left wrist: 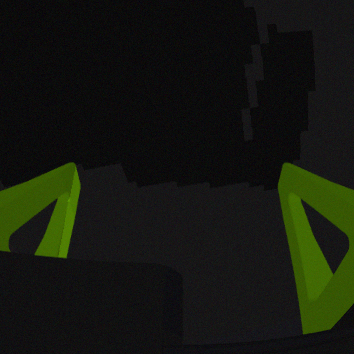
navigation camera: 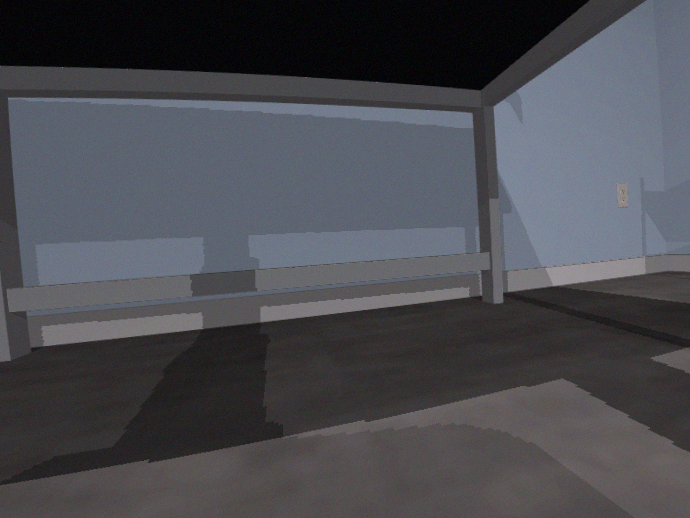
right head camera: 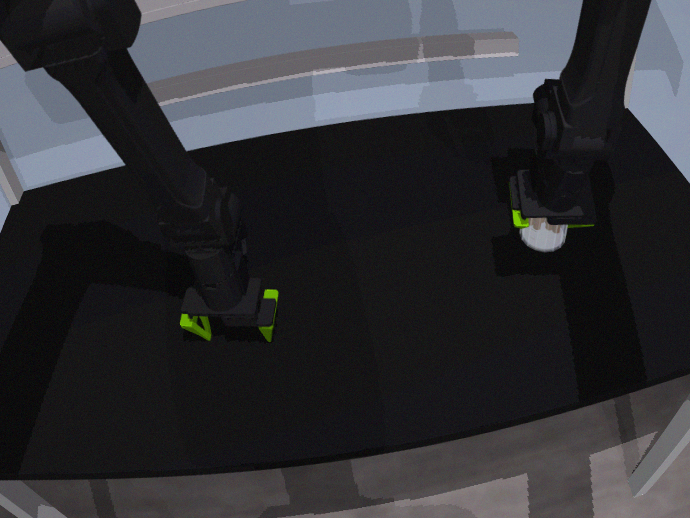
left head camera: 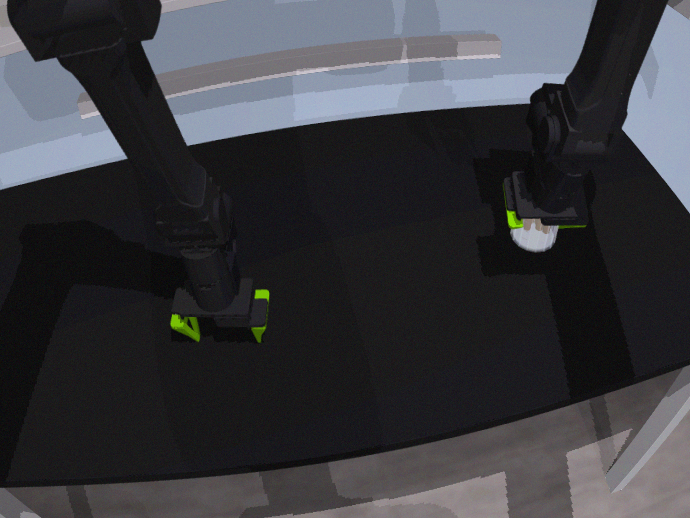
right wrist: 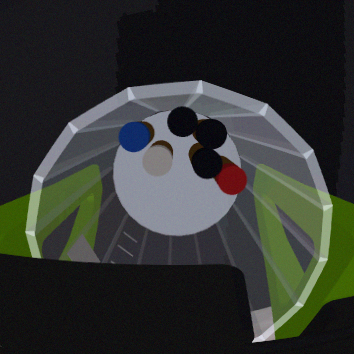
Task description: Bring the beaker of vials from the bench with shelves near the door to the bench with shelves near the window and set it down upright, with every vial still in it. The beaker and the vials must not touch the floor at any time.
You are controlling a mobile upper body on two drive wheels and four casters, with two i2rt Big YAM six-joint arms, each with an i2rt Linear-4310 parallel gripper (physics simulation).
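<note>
A clear beaker (left head camera: 533, 239) (right head camera: 543, 238) (right wrist: 177, 210) holds several vials; the right wrist view shows their caps, a blue cap (right wrist: 134, 136), a white cap (right wrist: 157, 160), a red cap (right wrist: 232, 180) and black caps. My right gripper (right wrist: 177, 170) is shut on the beaker, with one finger on each side, at the right of both head views. The beaker looks upright over the black bench top (left head camera: 334, 362) (right head camera: 345, 362); whether it touches the top I cannot tell. My left gripper (left head camera: 228, 337) (right head camera: 240, 337) (left wrist: 178, 173) is open and empty, above the bench top at the left.
A pale rail (left head camera: 334, 58) (right head camera: 362, 55) runs behind the bench top's far edge. Blue wall (navigation camera: 568, 195) stands beyond the bench. In the navigation view a grey bench leg (navigation camera: 490, 223) and a low crossbar (navigation camera: 362, 269) stand ahead, with floor (navigation camera: 362, 468) in front.
</note>
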